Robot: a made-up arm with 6 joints.
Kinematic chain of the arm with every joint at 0, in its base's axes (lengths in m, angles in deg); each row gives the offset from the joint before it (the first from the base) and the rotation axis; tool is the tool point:
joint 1: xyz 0 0 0.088 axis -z
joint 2: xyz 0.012 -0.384 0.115 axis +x
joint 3: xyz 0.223 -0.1 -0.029 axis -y
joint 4: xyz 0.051 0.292 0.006 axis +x
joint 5: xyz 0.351 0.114 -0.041 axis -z
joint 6: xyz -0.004 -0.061 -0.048 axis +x
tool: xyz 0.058 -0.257 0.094
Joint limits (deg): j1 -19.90..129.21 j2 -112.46..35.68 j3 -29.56..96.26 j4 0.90..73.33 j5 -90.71..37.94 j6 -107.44..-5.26
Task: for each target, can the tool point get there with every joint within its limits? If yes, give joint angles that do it. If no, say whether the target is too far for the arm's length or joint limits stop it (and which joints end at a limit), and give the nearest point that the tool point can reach.
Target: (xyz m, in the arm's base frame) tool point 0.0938 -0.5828 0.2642
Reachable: yes | joints 83.84 -71.94 43.60 11.03 -24.51 -21.26
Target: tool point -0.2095 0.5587 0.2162
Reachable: no: joint limits stop it (at a limit: joint 1, joint 3, joint 5, joint 6) | nearest point -0.0580 0.3697 0.2131 | short by 0.242 m
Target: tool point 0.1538 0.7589 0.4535
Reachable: no: joint limits stop it (at a limit: joint 1, joint 4, joint 5, joint 6) | nearest point 0.2125 0.4579 0.3809 | short by 0.315 m
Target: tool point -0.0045 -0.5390 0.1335
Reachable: yes | joints 104.52 -88.25 62.70 55.41 -37.60 -18.12
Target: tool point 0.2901 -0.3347 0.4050
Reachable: yes | joints 63.49 -34.28 42.19 13.87 -71.94 -73.11
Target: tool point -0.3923 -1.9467 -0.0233
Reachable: no: too far | nearest point -0.2394 -1.1882 -0.0002 | short by 0.774 m
